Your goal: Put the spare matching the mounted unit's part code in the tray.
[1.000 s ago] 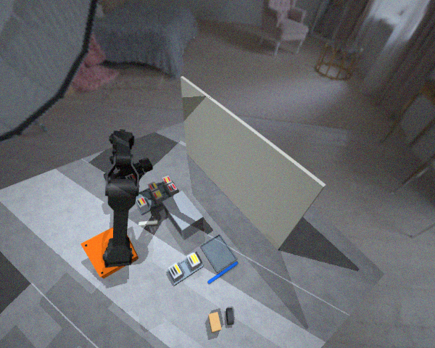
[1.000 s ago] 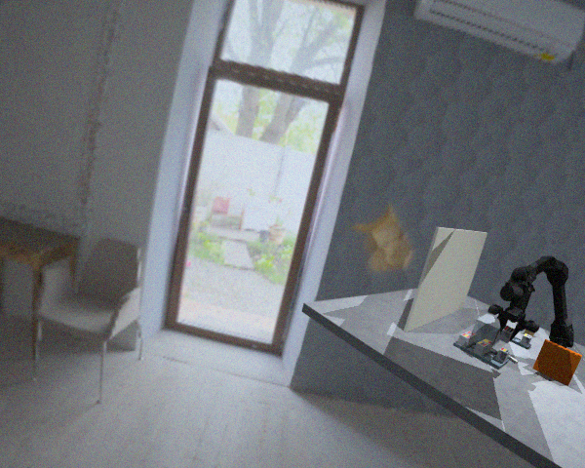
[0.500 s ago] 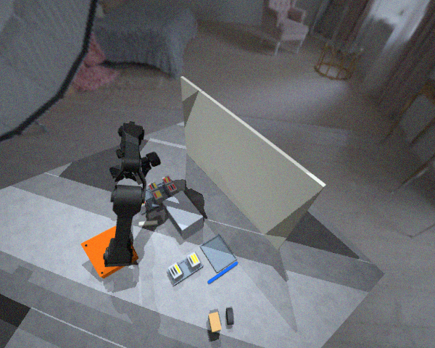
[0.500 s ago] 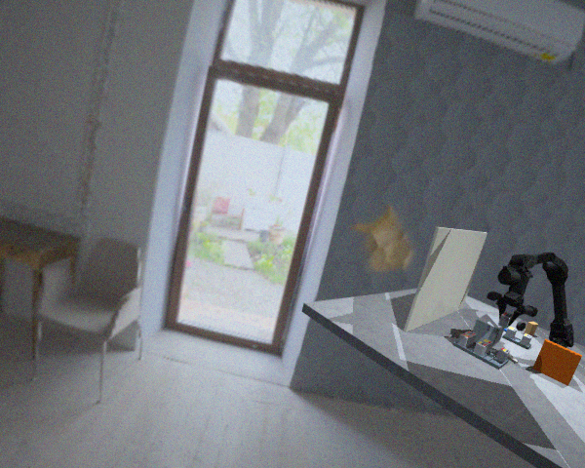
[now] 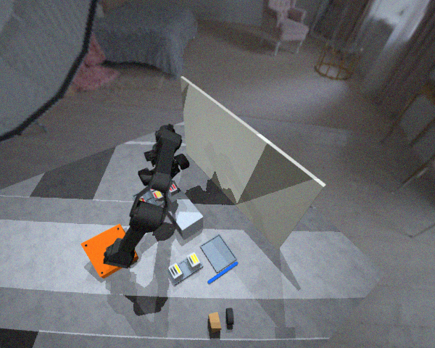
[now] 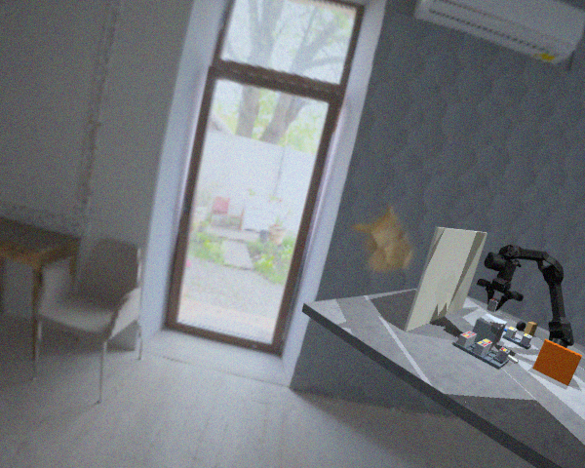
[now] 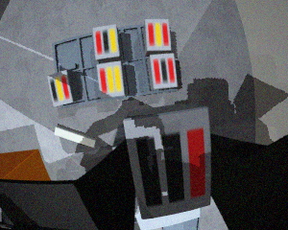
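Right now the pale grey mounted unit is 13 cm below my gripper tip, 10 cm to the right of it and 1 cm ahead of it. Round my gripper tip: grey spare 3 cm above; tan block 51 cm to the right, 14 cm below, 11 cm behind; tall beige panel 25 cm ahead, 10 cm to the right, 5 cm above.
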